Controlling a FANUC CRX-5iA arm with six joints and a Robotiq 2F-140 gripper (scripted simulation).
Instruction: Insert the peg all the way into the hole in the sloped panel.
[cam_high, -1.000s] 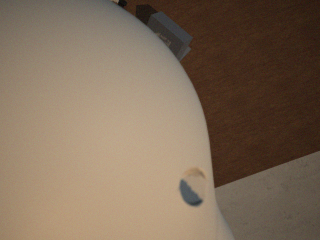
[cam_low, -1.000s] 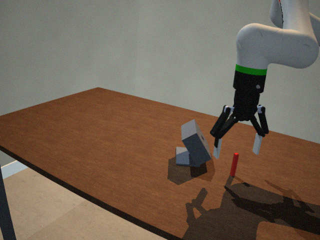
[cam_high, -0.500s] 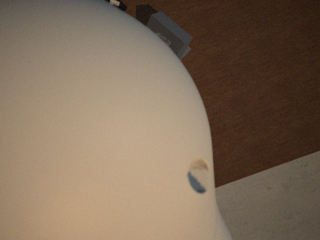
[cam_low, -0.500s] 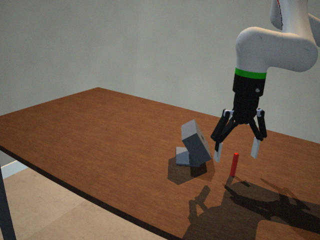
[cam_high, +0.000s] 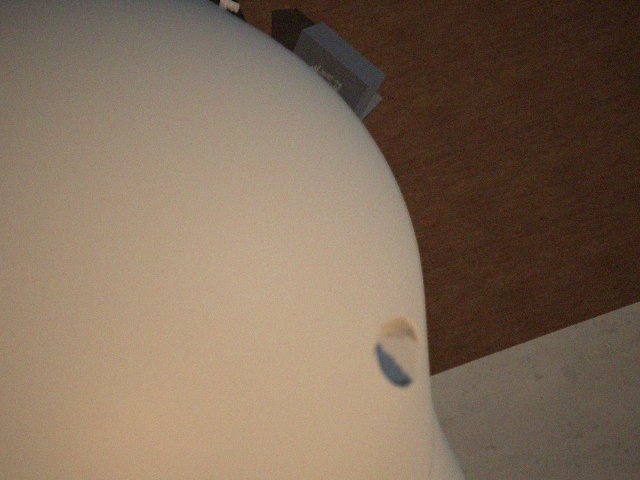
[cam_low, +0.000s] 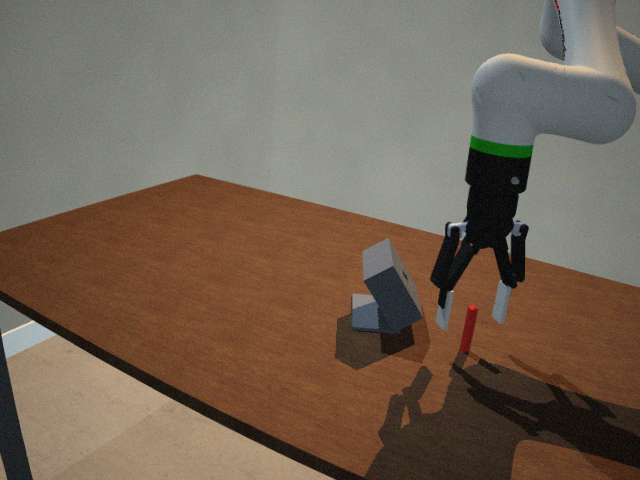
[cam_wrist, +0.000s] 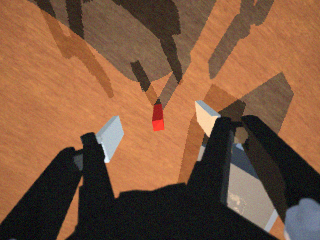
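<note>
Right now my hand is 40 mm above the red peg. From my hand the other things lie so: grey foot: 170 mm ahead, 70 mm to the right, 70 mm below.
</note>
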